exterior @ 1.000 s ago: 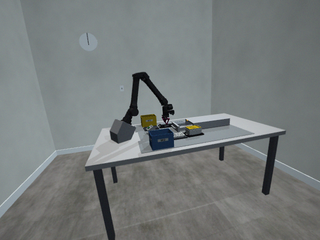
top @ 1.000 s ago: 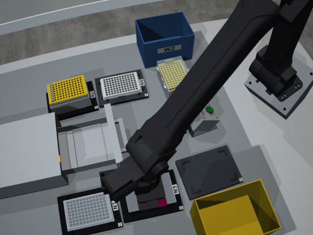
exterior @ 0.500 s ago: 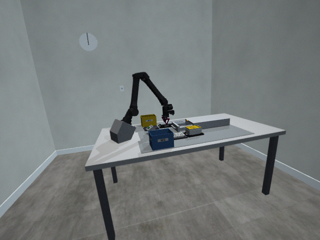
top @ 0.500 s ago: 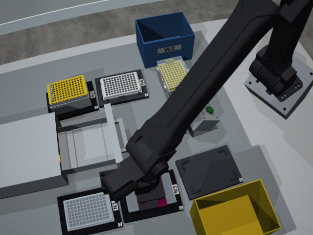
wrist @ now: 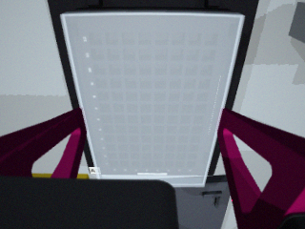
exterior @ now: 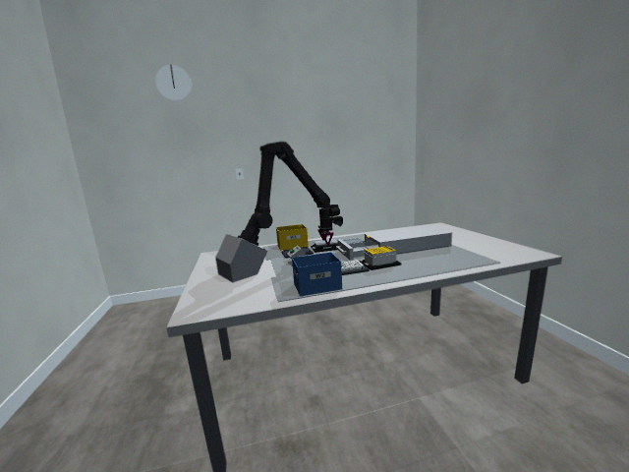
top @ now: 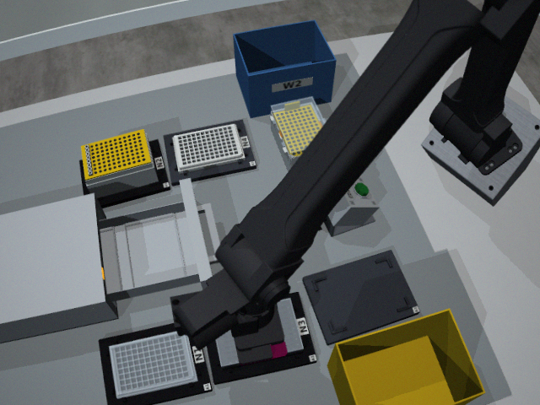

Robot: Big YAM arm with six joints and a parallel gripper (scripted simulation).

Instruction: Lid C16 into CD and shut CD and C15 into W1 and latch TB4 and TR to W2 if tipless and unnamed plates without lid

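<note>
Now: hand right at the plate lid. Round my hand: nest n1: 17 cm ahead, 3 cm below, 2 cm to the right; then nest N3: 3 cm below; then black plate: 2 cm below.
</note>
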